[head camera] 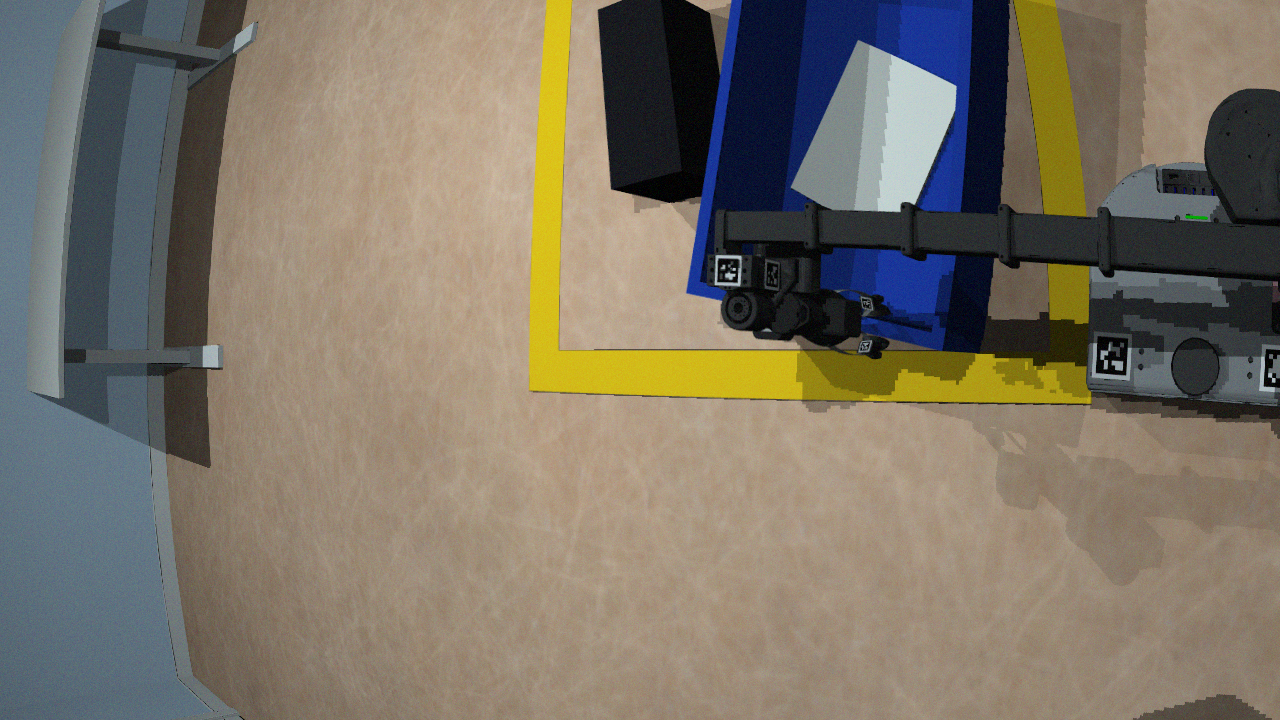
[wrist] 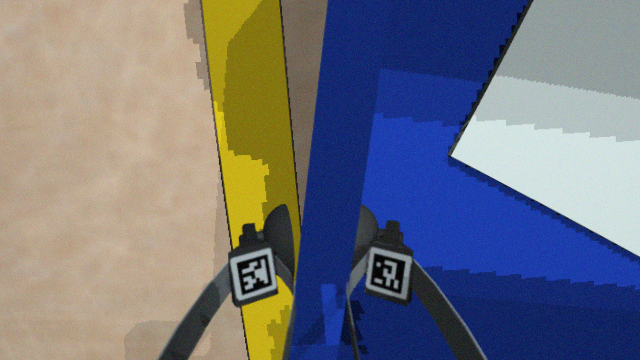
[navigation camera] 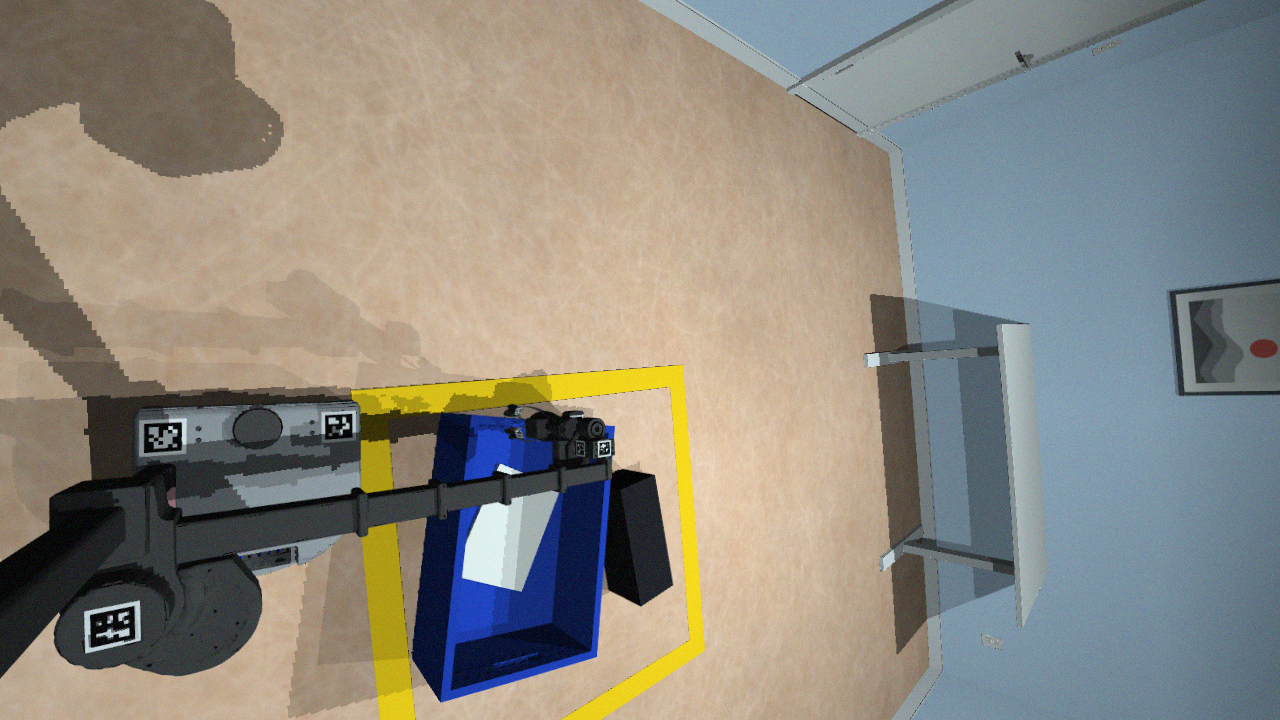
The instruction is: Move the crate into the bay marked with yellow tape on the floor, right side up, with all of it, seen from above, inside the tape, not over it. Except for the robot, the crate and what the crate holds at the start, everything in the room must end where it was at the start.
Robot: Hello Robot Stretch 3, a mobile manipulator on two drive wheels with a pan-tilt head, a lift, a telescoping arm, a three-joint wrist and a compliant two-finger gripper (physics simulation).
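Pixels of known places: robot's base, link origin: (head camera: 1191,363) (navigation camera: 257,426).
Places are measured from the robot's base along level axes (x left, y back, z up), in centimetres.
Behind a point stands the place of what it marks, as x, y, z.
The blue crate (head camera: 760,107) {-71.2, 34.6, 12.8} (navigation camera: 501,617) {-52.1, 55.3, 1.9} (wrist: 345,125) stands right side up within the outline of the yellow tape (head camera: 546,223) {-125.5, 18.7, 0.1} (navigation camera: 687,501) {-127.1, 37.8, 0.1} (wrist: 245,185), turned slightly to it. A white block (head camera: 904,134) {-50.3, 32.3, 2.8} (navigation camera: 514,537) {-56.2, 34.4, 2.8} (wrist: 575,175) lies inside it. My gripper (head camera: 877,325) {-49.7, 1.6, 14.9} (navigation camera: 514,421) {-49.7, 1.6, 14.9} (wrist: 320,229) {-49.7, 1.6, 14.9} is shut on the crate's near end wall, one finger on each side. In the wrist view a narrow floor strip shows between that wall and the tape, narrowing toward the fingers; lower down the wall hides the tape's inner edge. The arm crosses above the crate.
A black box (head camera: 644,107) {-91.0, 35.4, 16.1} (navigation camera: 640,537) {-90.1, 39.1, 16.1} stands inside the tape, close beside the crate's long side; contact is unclear. My base (head camera: 1145,313) {-8.1, 5.9, 15.9} (navigation camera: 268,474) {-1.5, 8.1, 16.0} is at the opposite side, by the tape. A white table (head camera: 53,223) {-308.2, 28.4, 72.1} (navigation camera: 1024,474) {-311.2, 48.2, 72.1} stands against the wall.
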